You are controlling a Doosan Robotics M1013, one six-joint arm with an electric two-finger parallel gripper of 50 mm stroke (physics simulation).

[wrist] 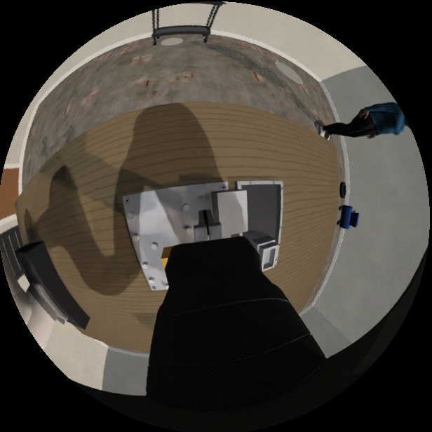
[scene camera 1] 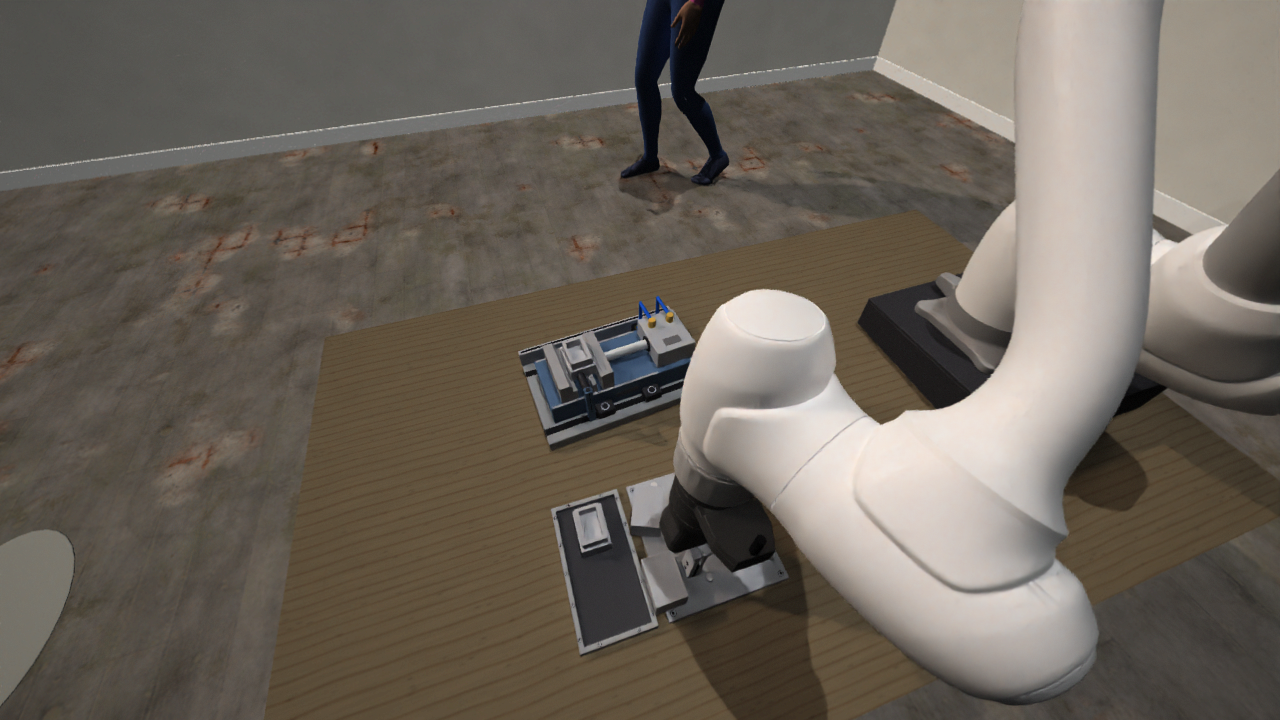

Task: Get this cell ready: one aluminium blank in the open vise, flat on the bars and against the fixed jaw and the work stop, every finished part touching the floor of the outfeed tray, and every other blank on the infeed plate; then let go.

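Frame: origin at the arm's base, x ahead, y left, z up, level; metres.
Where they show: gripper, fingertip midpoint: (scene camera 1: 689, 568); arm's base at its link origin: (scene camera 1: 988, 328).
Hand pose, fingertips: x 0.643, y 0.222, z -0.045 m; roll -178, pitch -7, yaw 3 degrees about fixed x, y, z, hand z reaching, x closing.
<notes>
Things, the pixels of their top centre, and the offset from my fingertips.
- infeed plate at its top centre: (scene camera 1: 702, 529) dy -0.050, dx -0.039, dz -0.023 m
- pocketed finished part at its top centre: (scene camera 1: 590, 523) dy -0.090, dx +0.112, dz +0.010 m
- pocketed part at its top centre: (scene camera 1: 576, 350) dy -0.342, dx +0.076, dz +0.084 m
- vise at its top centre: (scene camera 1: 613, 343) dy -0.353, dx +0.013, dz +0.068 m
My gripper (scene camera 1: 691, 562) (wrist: 204, 217) is shut, its two fingertips together with no thing seen between them, low over the infeed plate (scene camera 1: 738, 583) (wrist: 165, 215). The fingertips are close beside a grey blank (scene camera 1: 664, 582) (wrist: 230, 212) at the plate's tray-side edge. Another grey blank (scene camera 1: 650, 506) lies at the plate's far corner, partly hidden by the arm. A pocketed finished part (scene camera 1: 590, 526) (wrist: 269, 256) is at the far end of the outfeed tray (scene camera 1: 611, 595) (wrist: 265, 205). Another pocketed part (scene camera 1: 577, 352) sits between jaws at the left of the vise (scene camera 1: 626, 395).
A yellow block (wrist: 164, 256) on the plate is partly hidden by the gripper body. Several small pegs rise from the plate. The vise stands beyond the tray and plate. The robot's black base (scene camera 1: 904, 344) (wrist: 52, 285) is at the right in the scene view. A person (scene camera 1: 666, 89) stands beyond the table.
</notes>
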